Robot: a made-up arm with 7 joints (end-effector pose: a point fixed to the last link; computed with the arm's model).
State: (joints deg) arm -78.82 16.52 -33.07 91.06 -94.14 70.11 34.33
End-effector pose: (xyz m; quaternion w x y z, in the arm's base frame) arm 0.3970 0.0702 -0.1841 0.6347 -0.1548 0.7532 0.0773
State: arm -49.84 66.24 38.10 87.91 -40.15 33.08 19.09
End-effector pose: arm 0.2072 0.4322 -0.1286 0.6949 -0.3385 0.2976 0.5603
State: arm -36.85 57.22 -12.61 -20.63 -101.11 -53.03 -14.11
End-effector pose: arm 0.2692 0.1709 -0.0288 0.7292 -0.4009 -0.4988 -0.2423
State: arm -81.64 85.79 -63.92 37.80 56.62 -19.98 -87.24
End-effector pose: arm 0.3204 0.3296 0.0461 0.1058 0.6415 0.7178 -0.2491
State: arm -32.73 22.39 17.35 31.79 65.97 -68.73 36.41
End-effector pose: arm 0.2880 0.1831 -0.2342 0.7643 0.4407 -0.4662 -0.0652
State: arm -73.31 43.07 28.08 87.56 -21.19 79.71 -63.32
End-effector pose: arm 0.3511 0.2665 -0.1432 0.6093 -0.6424 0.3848 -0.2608
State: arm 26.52 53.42 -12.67 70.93 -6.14 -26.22 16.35
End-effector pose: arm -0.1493 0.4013 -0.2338 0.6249 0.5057 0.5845 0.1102
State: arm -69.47 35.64 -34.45 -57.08 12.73 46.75 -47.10
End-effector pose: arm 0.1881 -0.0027 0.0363 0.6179 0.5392 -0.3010 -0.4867
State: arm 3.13 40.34 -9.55 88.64 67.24 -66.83 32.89
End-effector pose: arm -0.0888 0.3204 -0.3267 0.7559 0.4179 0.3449 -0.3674
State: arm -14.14 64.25 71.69 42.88 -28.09 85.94 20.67
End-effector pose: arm 0.0794 0.4571 -0.0716 0.6236 -0.2865 0.4747 0.5511
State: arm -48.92 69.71 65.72 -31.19 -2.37 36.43 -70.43
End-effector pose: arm 0.0651 0.2705 0.1611 0.8179 0.5083 -0.2693 0.0123
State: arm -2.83 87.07 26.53 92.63 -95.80 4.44 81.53
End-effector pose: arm -0.0004 0.5024 -0.0208 0.0534 -0.1842 0.0528 0.9800
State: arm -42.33 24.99 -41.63 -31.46 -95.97 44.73 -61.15
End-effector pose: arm 0.2003 -0.0368 -0.1141 0.1265 -0.3522 0.1513 -0.9149
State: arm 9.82 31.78 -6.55 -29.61 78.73 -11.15 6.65
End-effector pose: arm 0.1242 0.1332 -0.2072 0.5941 0.7611 -0.2187 -0.1410
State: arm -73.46 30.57 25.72 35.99 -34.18 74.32 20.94
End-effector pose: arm 0.4015 0.1939 -0.0189 0.9070 -0.1857 0.3656 0.0963
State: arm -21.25 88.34 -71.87 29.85 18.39 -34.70 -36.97
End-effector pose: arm 0.1170 0.3790 -0.1876 0.2776 0.4946 0.4933 -0.6595
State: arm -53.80 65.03 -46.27 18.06 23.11 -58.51 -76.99
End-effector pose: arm 0.3193 0.1937 -0.1085 0.1064 0.6657 0.1047 -0.7312
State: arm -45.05 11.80 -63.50 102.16 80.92 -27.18 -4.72
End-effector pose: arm 0.2166 0.1516 -0.3734 0.1282 0.6994 0.2457 -0.6588
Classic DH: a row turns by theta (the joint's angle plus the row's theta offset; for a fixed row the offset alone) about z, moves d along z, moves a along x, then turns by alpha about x. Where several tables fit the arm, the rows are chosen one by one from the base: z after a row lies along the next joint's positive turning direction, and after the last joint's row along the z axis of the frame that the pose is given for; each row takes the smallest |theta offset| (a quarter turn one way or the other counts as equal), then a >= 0, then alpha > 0; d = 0 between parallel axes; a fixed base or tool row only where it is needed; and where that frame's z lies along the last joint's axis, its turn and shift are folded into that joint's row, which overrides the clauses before.
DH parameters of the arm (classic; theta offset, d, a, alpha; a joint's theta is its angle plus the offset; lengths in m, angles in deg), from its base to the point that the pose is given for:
base (fixed): -4.07 0 0 -74.51
joint 1: -75.12 0.0594 -0.0217 -90
joint 2: 74 0 -0.0079 90
joint 3: 90 -0.2357 0.0207 -90
joint 4: 90 0.0028 0.0149 90
joint 5: 0 0.1724 0 -90
joint 6: -90 0 0.0324 90
joint 7: 0 0 0 0

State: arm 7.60 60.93 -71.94 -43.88 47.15 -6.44 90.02
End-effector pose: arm -0.0232 0.0767 -0.2001 0.9330 0.1337 -0.3340 -0.0082
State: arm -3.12 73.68 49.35 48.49 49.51 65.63 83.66
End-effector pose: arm 0.0625 0.4756 -0.0195 0.2724 -0.6528 -0.1683 -0.6866
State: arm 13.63 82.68 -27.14 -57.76 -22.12 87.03 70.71
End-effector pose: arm 0.0651 0.1732 -0.1341 0.5768 0.7838 0.2020 0.1106
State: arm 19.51 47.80 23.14 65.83 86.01 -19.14 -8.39
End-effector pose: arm -0.1062 0.4059 -0.2534 0.3306 0.5660 0.6812 -0.3261
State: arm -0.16 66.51 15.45 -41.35 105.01 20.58 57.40
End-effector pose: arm 0.1692 0.1921 -0.0273 0.0435 -0.6717 0.6752 -0.3017
